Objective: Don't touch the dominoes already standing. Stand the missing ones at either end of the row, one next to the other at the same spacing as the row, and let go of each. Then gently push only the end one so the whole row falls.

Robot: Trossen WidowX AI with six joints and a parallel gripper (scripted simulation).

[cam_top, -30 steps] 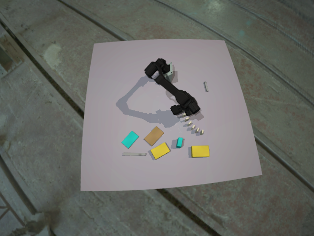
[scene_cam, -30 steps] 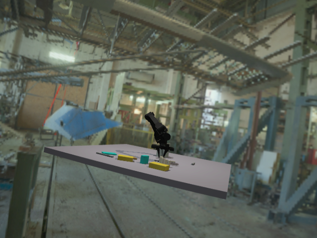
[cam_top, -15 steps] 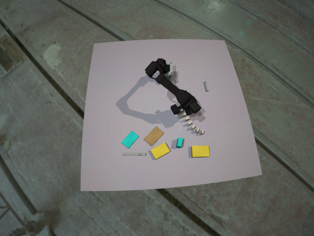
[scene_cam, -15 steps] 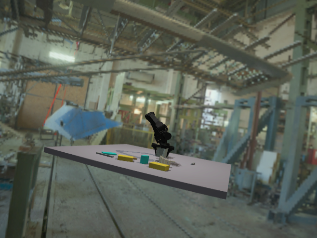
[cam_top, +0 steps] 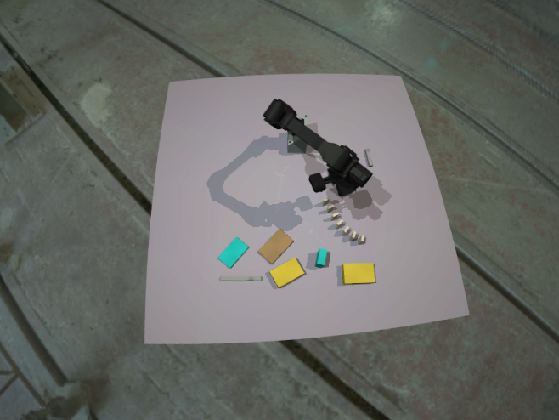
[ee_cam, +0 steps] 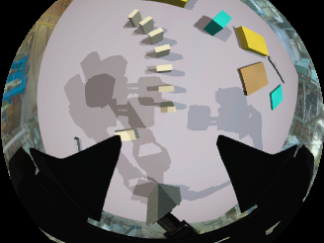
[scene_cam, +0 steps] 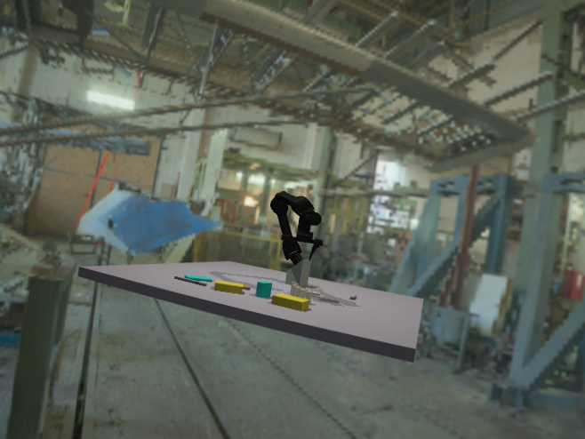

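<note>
Right now the short grey bar is 24 cm behind my gripper tip, 21 cm to the left of it and 15 cm below it. From my gripper tip the other things lie so: teal slab 37 cm to the right, 22 cm ahead, 15 cm below; brown block 20 cm to the right, 19 cm ahead, 15 cm below; teal block 24 cm ahead, 13 cm below, 3 cm to the right.
</note>
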